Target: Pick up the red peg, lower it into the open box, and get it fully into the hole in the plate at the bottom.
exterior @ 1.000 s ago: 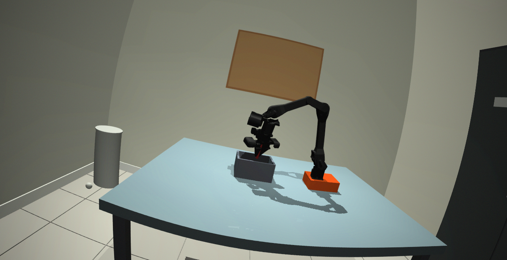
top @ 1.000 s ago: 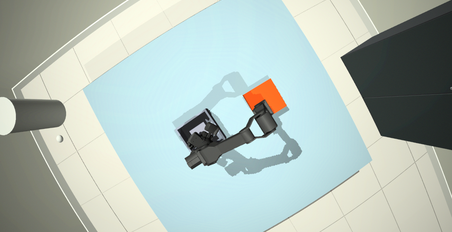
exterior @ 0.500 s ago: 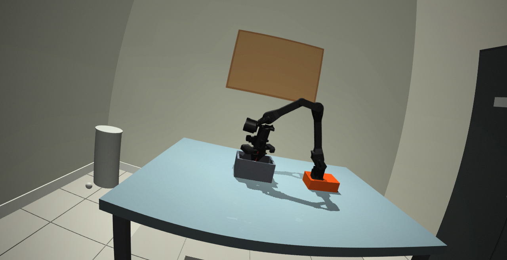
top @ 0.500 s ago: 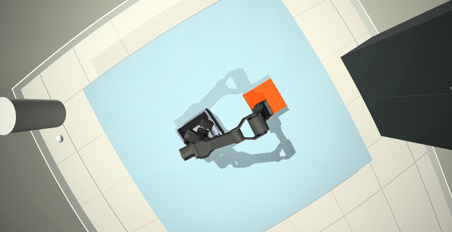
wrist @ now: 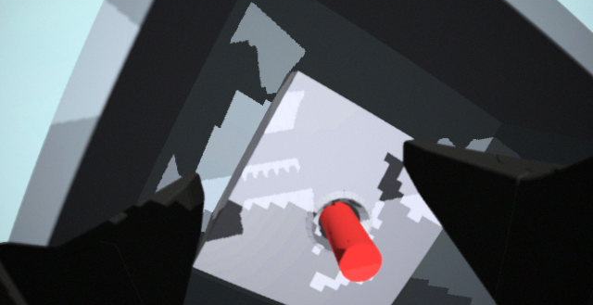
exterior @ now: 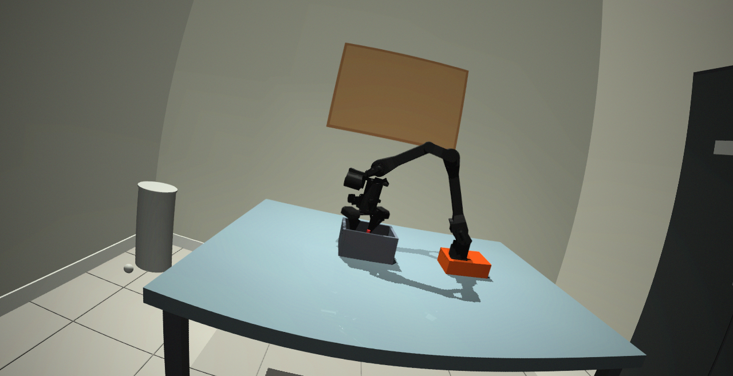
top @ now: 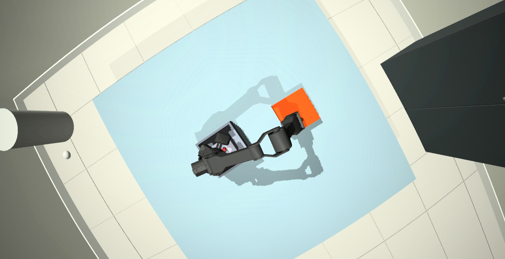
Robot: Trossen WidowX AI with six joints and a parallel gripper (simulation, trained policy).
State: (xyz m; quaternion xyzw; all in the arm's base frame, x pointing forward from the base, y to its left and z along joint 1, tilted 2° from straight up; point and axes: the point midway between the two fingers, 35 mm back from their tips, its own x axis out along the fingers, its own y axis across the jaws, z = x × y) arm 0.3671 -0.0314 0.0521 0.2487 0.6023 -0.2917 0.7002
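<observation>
Right now the red peg is 30 mm behind my gripper tip, 20 mm below it and 10 mm to the left of it. Round my gripper tip: plate: 30 mm behind, 20 mm below, 10 mm to the left; dark box: 40 mm below, 30 mm behind, 10 mm to the left.
</observation>
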